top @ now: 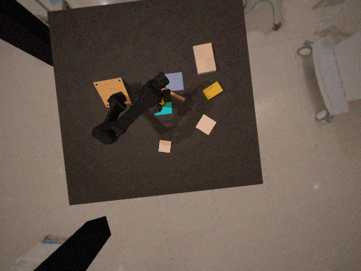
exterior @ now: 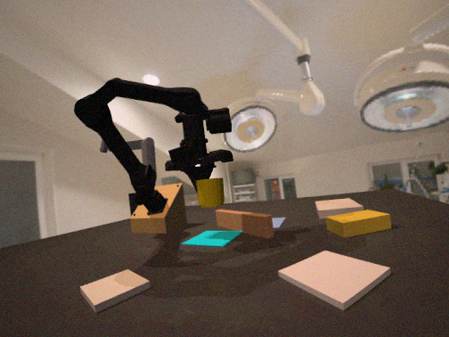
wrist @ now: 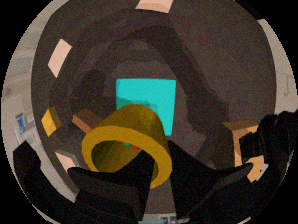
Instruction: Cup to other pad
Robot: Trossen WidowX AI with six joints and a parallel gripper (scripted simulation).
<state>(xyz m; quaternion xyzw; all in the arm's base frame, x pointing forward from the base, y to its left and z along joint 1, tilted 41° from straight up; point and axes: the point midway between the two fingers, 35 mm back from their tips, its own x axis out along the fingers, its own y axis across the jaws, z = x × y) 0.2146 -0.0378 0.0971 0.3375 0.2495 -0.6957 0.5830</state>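
Now: gripper tip 2 cm short of the cyan pad, 1 cm to the left of it and 13 cm above it. The rest, counted from my gripper tip: yellow cup (2 cm ahead); brown wooden bar (8 cm ahead, 6 cm to the left, 10 cm below).
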